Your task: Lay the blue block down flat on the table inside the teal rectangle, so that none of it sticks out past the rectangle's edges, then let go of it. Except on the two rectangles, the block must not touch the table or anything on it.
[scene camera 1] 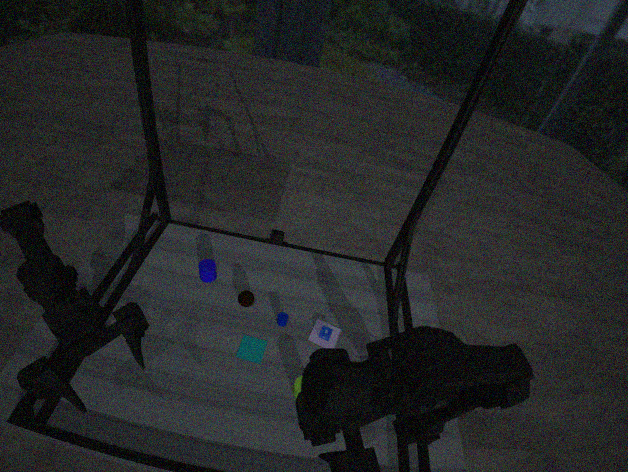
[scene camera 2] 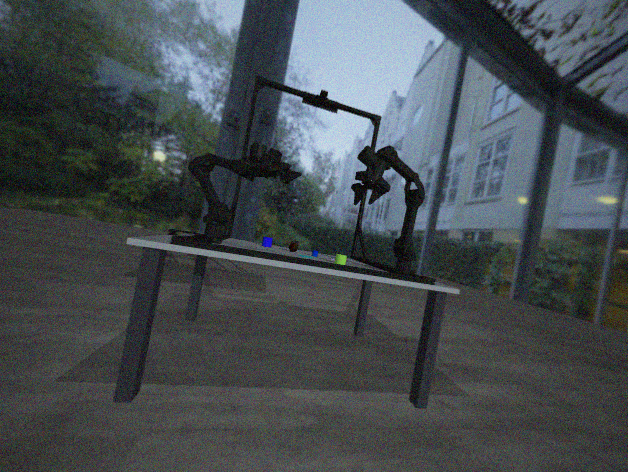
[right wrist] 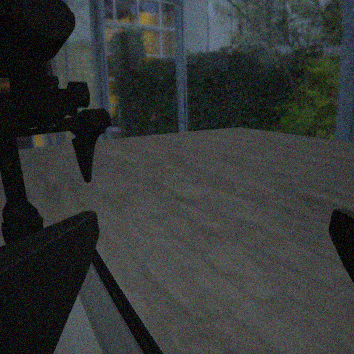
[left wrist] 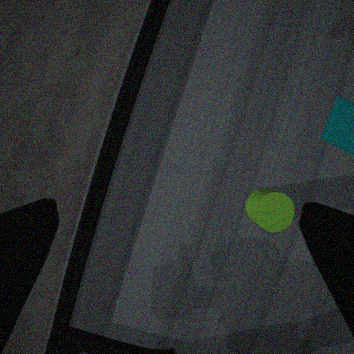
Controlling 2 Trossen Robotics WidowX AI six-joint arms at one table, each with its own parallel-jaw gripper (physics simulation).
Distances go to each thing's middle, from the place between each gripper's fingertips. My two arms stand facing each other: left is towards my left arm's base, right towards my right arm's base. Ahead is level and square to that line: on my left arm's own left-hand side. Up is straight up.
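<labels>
Left gripper: now 14 cm past the green cylinder (left wrist: 273, 211), 1 cm to the left of it, 25 cm above it.
Right hand: 320 mm above the cylinder, 200 mm past it, 280 mm to the right of it.
</labels>
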